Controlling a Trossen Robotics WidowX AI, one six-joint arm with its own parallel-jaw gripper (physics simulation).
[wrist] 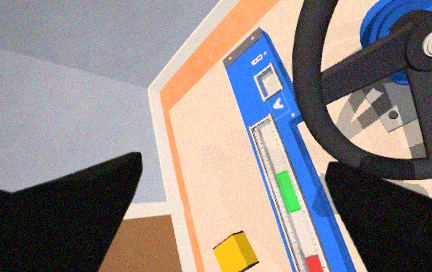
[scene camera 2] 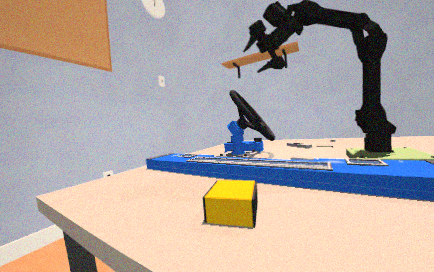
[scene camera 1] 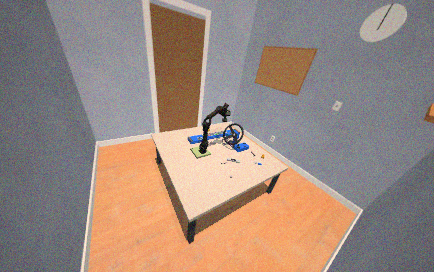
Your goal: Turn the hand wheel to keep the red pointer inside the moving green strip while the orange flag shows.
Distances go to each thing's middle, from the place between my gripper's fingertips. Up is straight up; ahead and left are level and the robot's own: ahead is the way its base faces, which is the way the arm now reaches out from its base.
Scene:
I see my gripper 50 mm short of the black hand wheel (scene camera 2: 252, 120), 140 mm to the left of it and 190 mm above it. Round my hand: yellow block (scene camera 2: 228, 202) (60 mm behind, 360 mm to the left, 360 mm below).

